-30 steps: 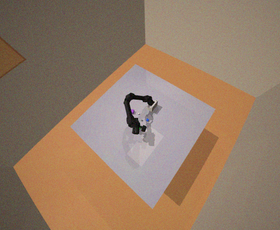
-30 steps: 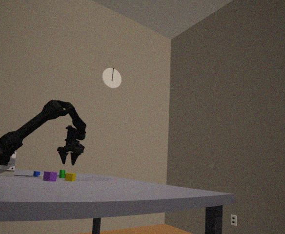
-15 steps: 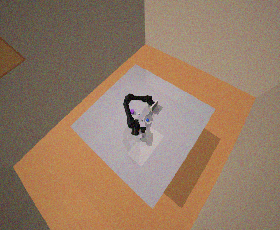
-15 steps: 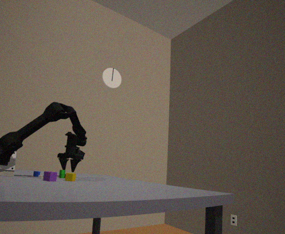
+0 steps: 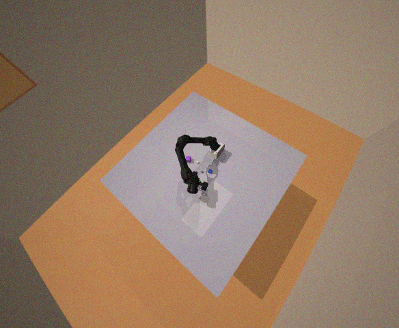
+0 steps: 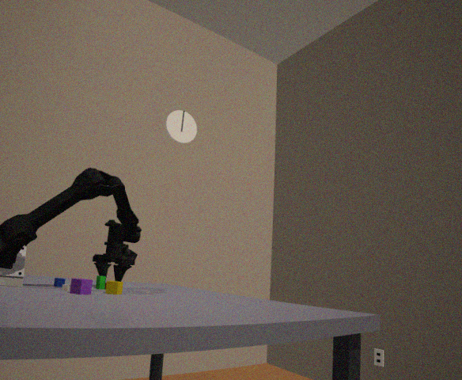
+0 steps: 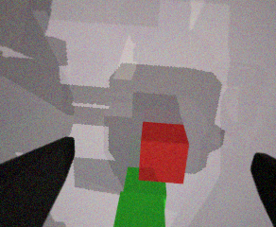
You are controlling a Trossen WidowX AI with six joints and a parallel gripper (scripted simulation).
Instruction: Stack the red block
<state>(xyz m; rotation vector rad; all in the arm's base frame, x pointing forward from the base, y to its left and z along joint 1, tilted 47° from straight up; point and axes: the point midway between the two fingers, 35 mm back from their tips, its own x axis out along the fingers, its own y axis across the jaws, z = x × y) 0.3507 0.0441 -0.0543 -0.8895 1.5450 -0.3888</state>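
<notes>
The red block lies 1 cm below my gripper tip. Round my gripper tip: blue block (17 cm behind, 1 cm to the left); purple block (21 cm to the right, 14 cm behind); yellow block (16 cm to the right, 3 cm behind).
</notes>
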